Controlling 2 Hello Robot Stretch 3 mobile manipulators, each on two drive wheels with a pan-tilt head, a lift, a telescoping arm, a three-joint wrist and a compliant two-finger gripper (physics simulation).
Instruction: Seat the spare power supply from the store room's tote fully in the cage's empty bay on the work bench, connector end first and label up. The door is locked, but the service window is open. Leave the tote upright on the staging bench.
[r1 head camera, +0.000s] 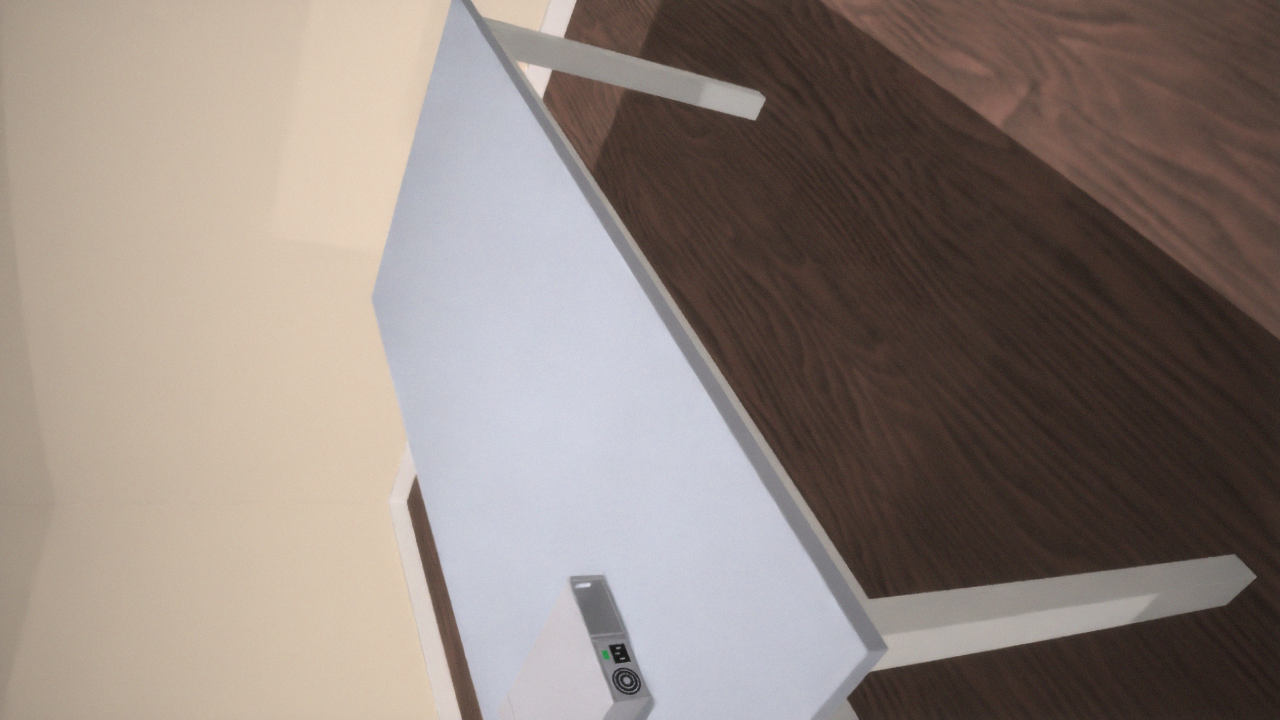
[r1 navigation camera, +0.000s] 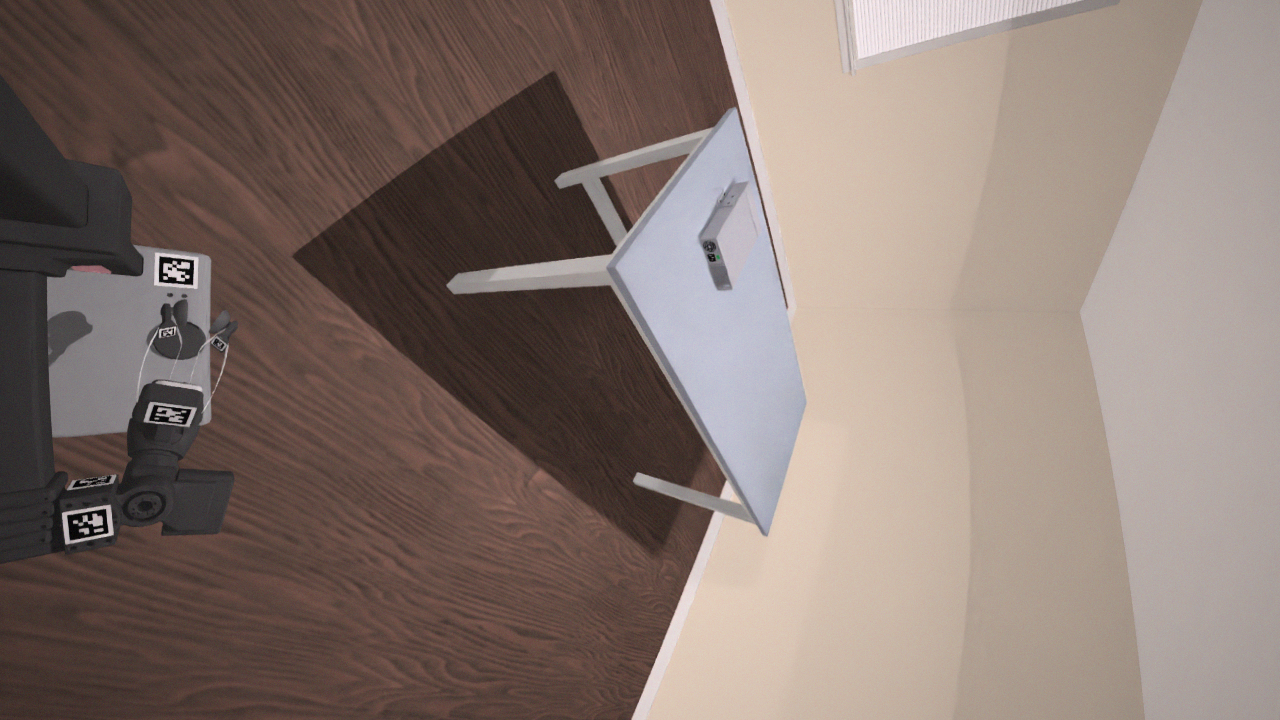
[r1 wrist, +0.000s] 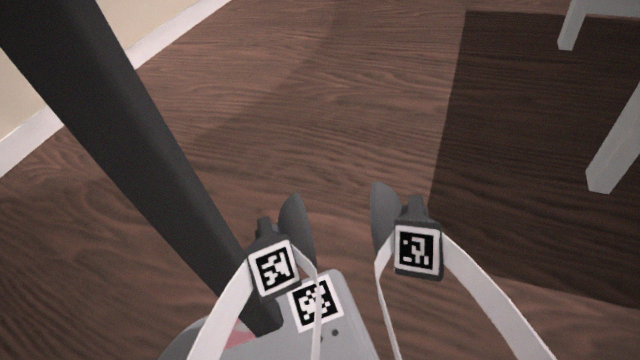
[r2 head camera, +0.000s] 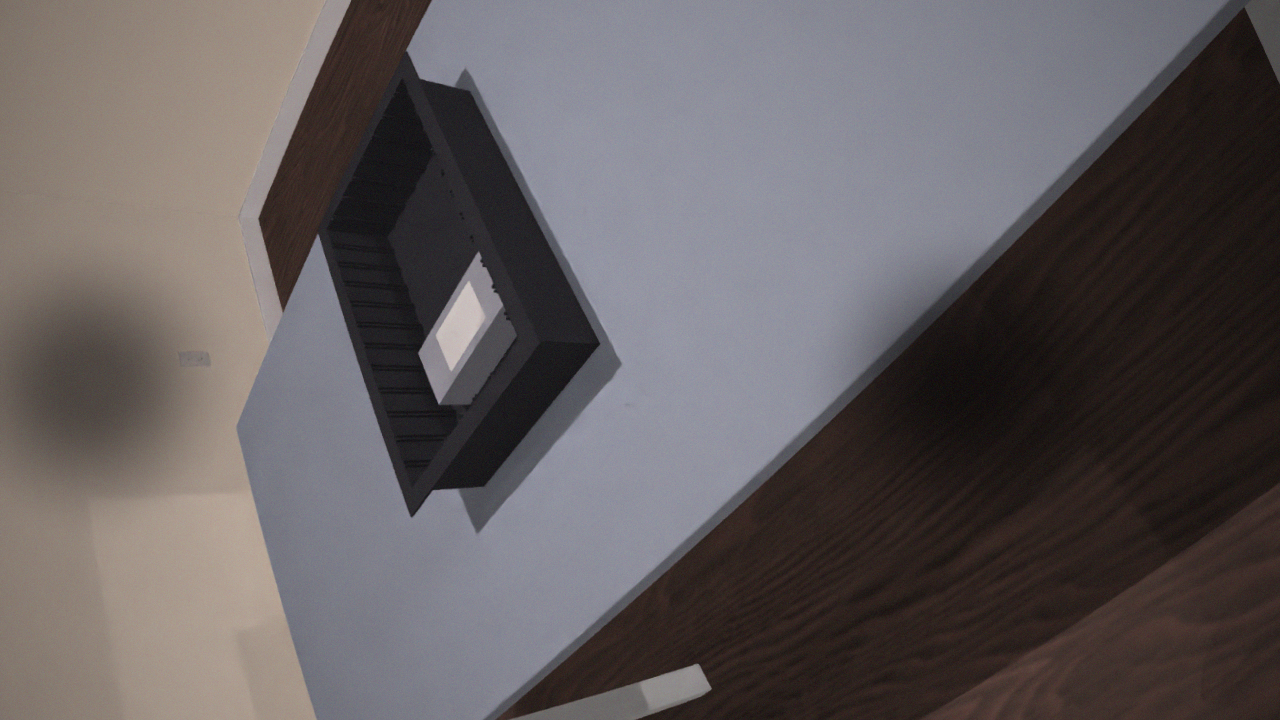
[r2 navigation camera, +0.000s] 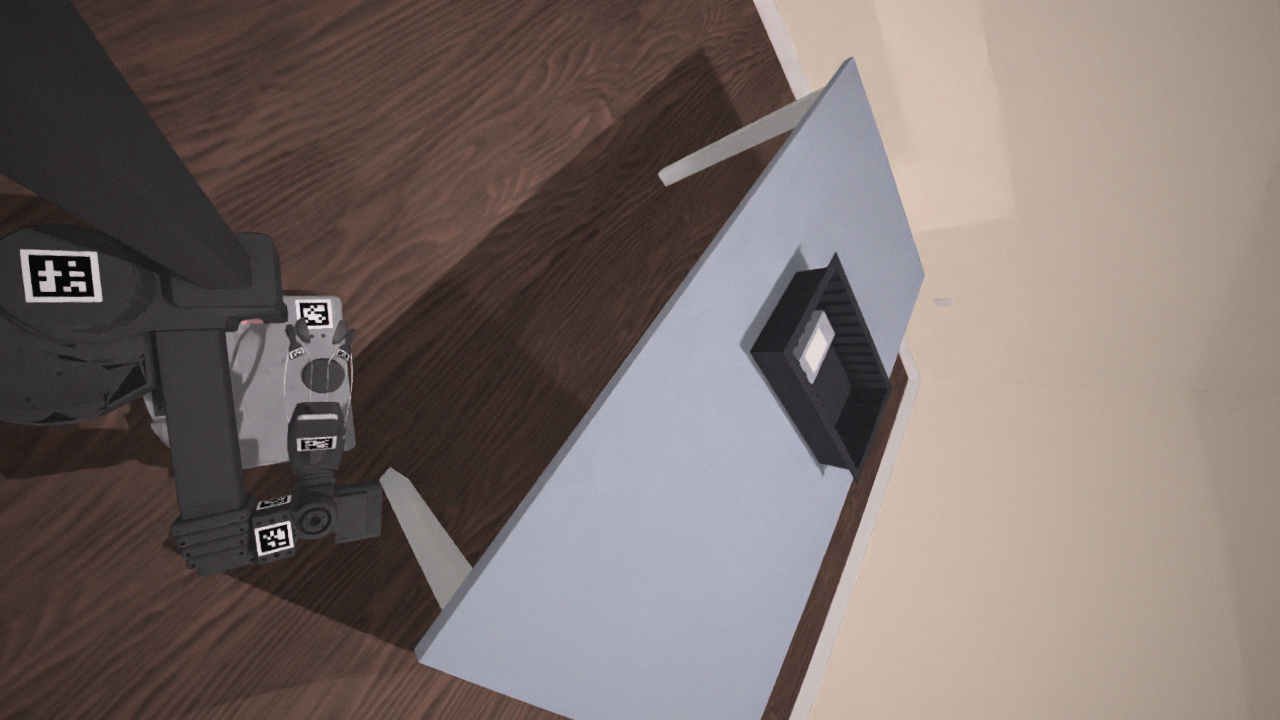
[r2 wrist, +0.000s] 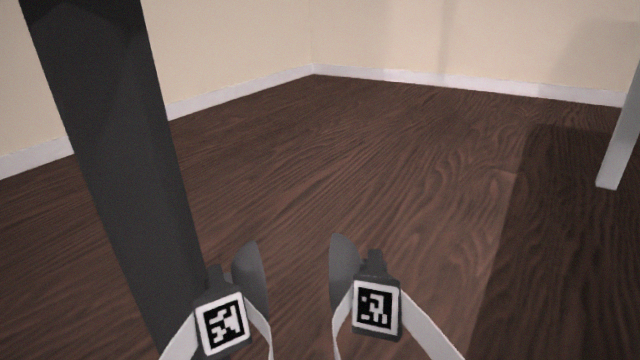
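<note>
A light grey cage (r1 head camera: 554, 667) (r1 navigation camera: 741, 234) lies on the work bench (r1 head camera: 537, 358) (r1 navigation camera: 716, 358); its face shows a fan, a socket, a green spot and, beside them, a grey rectangular recess. The black tote (r2 head camera: 514, 205) (r2 navigation camera: 796, 407) stands upright on the staging bench (r2 head camera: 716, 223) (r2 navigation camera: 626, 492). The power supply (r2 head camera: 460, 326) (r2 navigation camera: 814, 347) lies inside it near one corner, white label up; its connector end cannot be made out. The r1 gripper (r1 navigation camera: 198, 320) (r1 wrist: 342, 220) is open and empty over its own base. The r2 gripper (r2 navigation camera: 321, 333) (r2 wrist: 298, 270) is open and empty over its base.
Work bench legs (r1 head camera: 1056, 604) (r1 navigation camera: 537, 275) (r1 wrist: 617, 150) stand near r1. A staging bench leg (r2 navigation camera: 425, 532) stands close to r2's wrist. A white ribbed panel (r1 navigation camera: 966, 22) is on r1's wall. The door and service window cannot be identified.
</note>
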